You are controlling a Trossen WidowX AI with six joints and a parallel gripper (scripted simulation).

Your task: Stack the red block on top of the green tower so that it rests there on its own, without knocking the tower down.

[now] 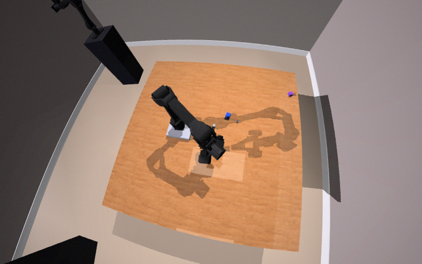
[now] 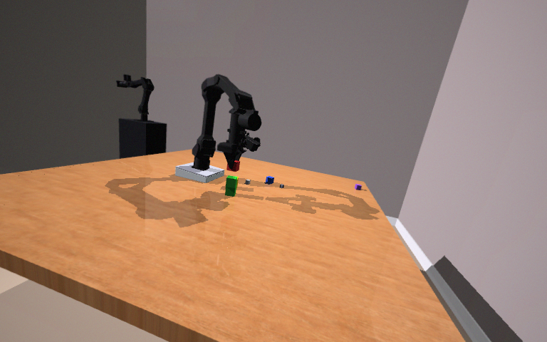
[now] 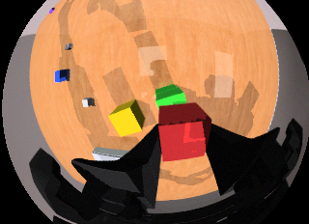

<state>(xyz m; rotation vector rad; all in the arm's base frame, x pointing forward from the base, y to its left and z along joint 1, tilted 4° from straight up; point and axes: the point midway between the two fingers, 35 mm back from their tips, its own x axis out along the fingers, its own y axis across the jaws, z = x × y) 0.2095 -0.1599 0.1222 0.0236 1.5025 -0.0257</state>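
Now: gripper tip 3 cm past the yellow block, 8 cm to the right of it and 9 cm above it. Round my gripper tip: purple block (60 cm ahead, 48 cm to the left, 10 cm below); then blue block (11 cm ahead, 26 cm to the left, 10 cm below); then red block (1 cm above).
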